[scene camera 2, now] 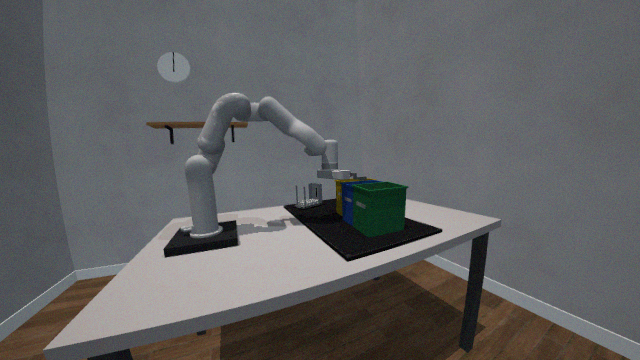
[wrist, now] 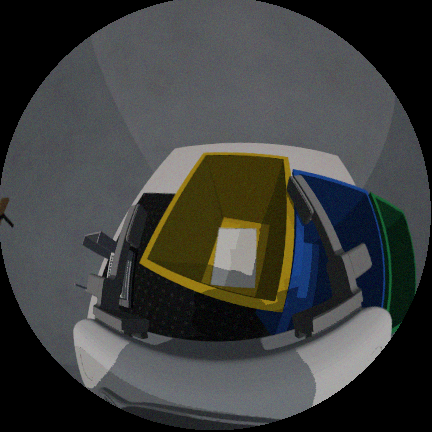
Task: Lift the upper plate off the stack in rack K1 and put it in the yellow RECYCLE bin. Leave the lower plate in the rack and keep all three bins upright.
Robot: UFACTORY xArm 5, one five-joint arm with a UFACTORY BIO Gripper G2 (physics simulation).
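Seen in the pictures: hand, tool point: [wrist: 211,212]; arm's base, link origin: [scene camera 2: 206,232].
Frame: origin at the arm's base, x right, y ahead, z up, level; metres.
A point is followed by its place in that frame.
My gripper [scene camera 2: 353,176] [wrist: 217,212] @[y 0.682, x 0.067, z 0.175 m] is open and empty above the yellow bin [scene camera 2: 339,200] @[y 0.628, x 0.043, z 0.057 m] [wrist: 252,187] @[y 0.789, x 0.102, z 0.097 m]. In the wrist view a pale rectangular plate [wrist: 235,250] @[y 0.710, x 0.072, z -0.004 m] lies inside on the bin's floor, partly in shadow; its grid does not show. The yellow bin stands upright. Rack K1 [scene camera 2: 315,192] @[y 0.647, x -0.258, z 0.058 m] [wrist: 100,241] @[y 0.642, x -0.195, z 0.110 m] stands at the far end of the dark mat. The lower plate [scene camera 2: 308,202] @[y 0.563, x -0.195, z 0.014 m] appears as a pale gridded shape low in the rack; in the wrist view my left-hand finger hides much of it.
The blue bin [scene camera 2: 348,214] @[y 0.574, x 0.189, z 0.024 m] [wrist: 345,200] @[y 0.735, x 0.245, z 0.136 m] stands upright beside the yellow one, with the green bin [scene camera 2: 380,210] @[y 0.584, x 0.374, z 0.080 m] [wrist: 401,250] upright beyond it. All three are on the dark mat [scene camera 2: 345,245] @[y 0.426, x 0.365, z -0.019 m] [wrist: 170,300] @[y 0.576, x -0.054, z -0.019 m]. One finger hangs over the blue bin's side in the wrist view.
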